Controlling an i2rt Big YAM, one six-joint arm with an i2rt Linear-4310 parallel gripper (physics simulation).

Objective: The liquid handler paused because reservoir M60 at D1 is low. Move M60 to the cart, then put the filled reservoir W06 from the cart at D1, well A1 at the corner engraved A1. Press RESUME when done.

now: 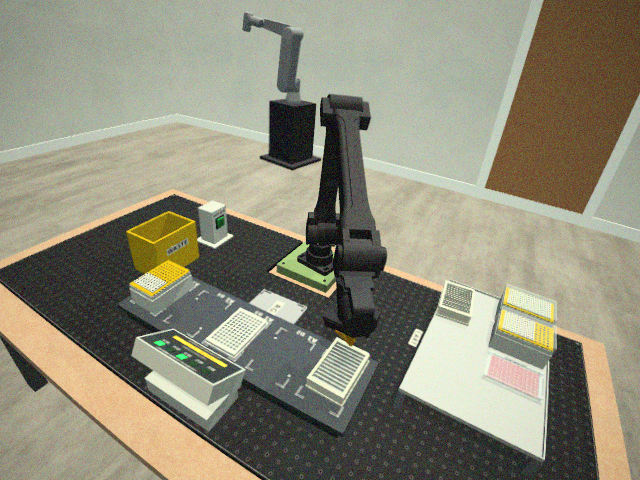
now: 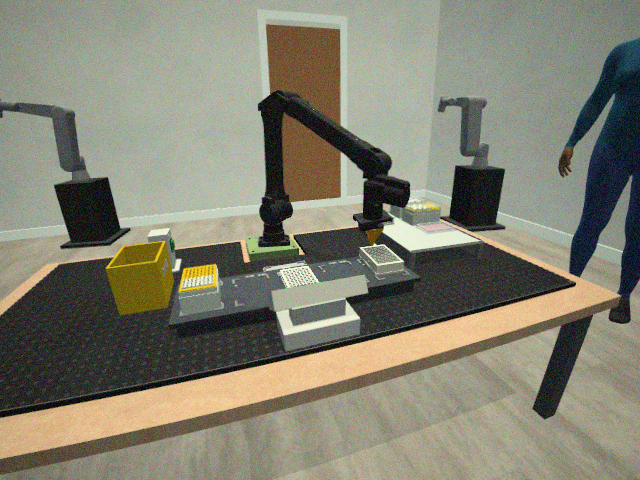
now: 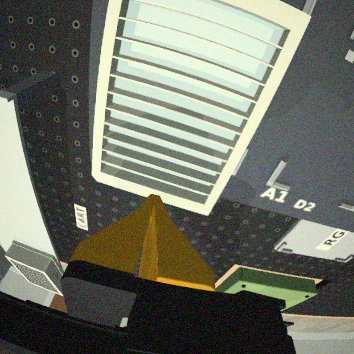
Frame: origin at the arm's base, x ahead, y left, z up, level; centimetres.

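Seen in the pictures: gripper, fingertip midpoint: (image 1: 351, 344) (image 2: 371, 245) (image 3: 152, 201); arm's base, origin of the base link: (image 1: 318, 263) (image 2: 274, 242).
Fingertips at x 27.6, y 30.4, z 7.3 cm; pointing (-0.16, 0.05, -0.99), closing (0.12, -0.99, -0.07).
Offsets run from my fingertips to a thing's top centre. "spot": to the spot under its first point. Level surfaces: height alone.
A cream reservoir with parallel troughs @[dz -0.4, dx +5.9, dy +1.1 cm] (image 1: 338, 367) (image 2: 381, 258) (image 3: 175, 110) sits at the right end of the dark deck @[dz -4.1 cm] (image 1: 297, 356) (image 2: 248, 297) (image 3: 300, 125), beside the position marked D2. Pale liquid shows in its troughs; no name on it is readable. My gripper (image 1: 353, 342) (image 2: 373, 243) (image 3: 152, 201) is shut and empty, its yellow fingertips pointing down just behind and above the reservoir's back edge. The white cart @[dz -2.3, dx -22.7, dy +24.5 cm] (image 1: 439, 361) (image 2: 423, 240) (image 3: 10, 200) stands to the right. A cream labware piece with a fine dark pattern @[dz +0.2, dx -32.8, dy +12.9 cm] (image 1: 457, 299) (image 3: 32, 275) stands at its back left corner; I cannot read its label.
Tip boxes @[dz +4.1, dx -28.9, dy +30.5 cm] (image 1: 526, 328) and a pink plate @[dz -1.5, dx -18.2, dy +31.8 cm] (image 1: 515, 375) are on the cart's right side. The deck also holds a white well plate @[dz -2.7, dx +12.3, dy -23.5 cm] (image 1: 237, 330) and a yellow tip box @[dz +2.4, dx +16.6, dy -48.0 cm] (image 1: 160, 281). A display panel @[spot: dz +3.2, dx +27.0, dy -20.5 cm] (image 1: 188, 356), yellow waste bin @[dz +4.6, dx +4.8, dy -66.4 cm] (image 1: 162, 242) and white post with green button @[spot: dz -0.8, dx -15.1, dy -64.1 cm] (image 1: 220, 222) stand around it.
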